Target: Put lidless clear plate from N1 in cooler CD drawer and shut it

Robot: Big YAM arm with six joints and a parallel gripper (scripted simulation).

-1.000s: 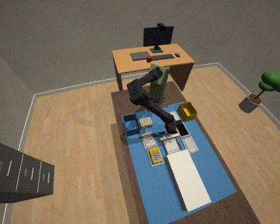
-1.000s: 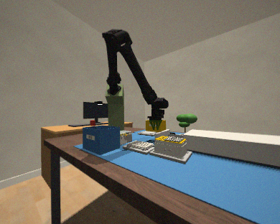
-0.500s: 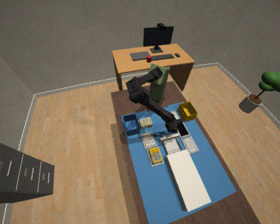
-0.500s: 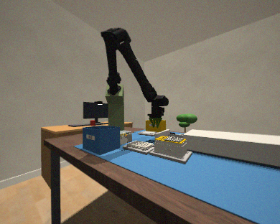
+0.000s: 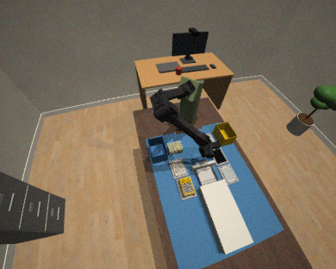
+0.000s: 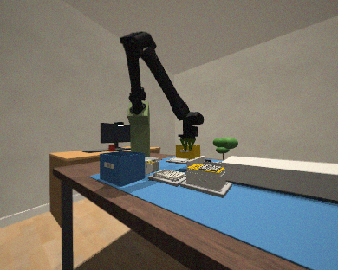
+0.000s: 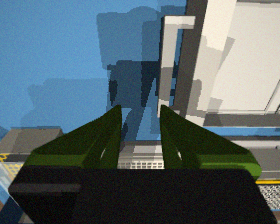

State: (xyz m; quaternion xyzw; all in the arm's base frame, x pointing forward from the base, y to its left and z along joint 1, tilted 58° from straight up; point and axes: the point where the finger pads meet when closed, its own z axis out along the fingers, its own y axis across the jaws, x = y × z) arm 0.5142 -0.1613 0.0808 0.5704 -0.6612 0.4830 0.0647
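The clear plate is 23 cm ahead of my hand, 10 cm to the left of it and 10 cm below it. Also, from my hand: black plate 17 cm to the left, 10 cm below, 7 cm ahead; yellow-topped tip box 25 cm to the right, 9 cm ahead, 6 cm below; cooler drawer 15 cm ahead, 9 cm below, 6 cm to the right.
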